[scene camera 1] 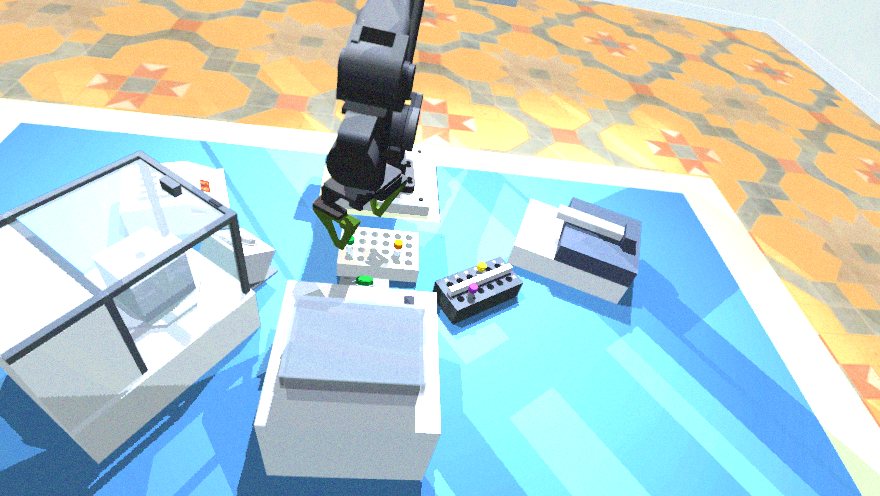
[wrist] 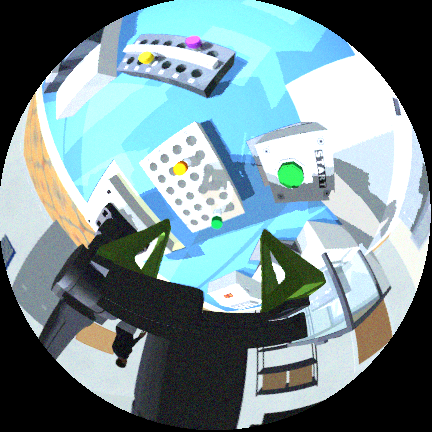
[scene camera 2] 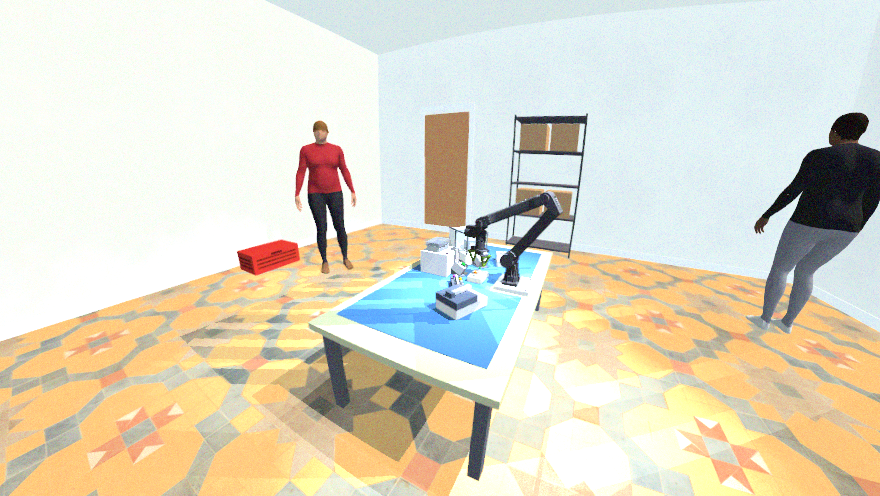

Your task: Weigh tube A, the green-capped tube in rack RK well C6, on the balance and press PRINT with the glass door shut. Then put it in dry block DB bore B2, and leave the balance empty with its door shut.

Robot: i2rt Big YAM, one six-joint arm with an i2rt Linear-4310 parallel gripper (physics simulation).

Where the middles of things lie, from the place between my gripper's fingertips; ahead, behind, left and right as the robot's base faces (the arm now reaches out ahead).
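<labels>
The white box with grey lid [scene camera 1: 308,433] is 240 mm ahead of my hand and 20 mm above it. I see the grey lid [scene camera 1: 356,345] 260 mm ahead of my hand and 100 mm above it, and the glass-box balance [scene camera 1: 130,282] 160 mm ahead of my hand, 280 mm to the right of it and 30 mm above it. Going by their middles, of the things named here the glass-box balance is the farthest from my gripper. As for the white box with green START button [wrist: 296,161], my gripper is 130 mm short of it, 10 mm to the right of it and 40 mm above it.
</labels>
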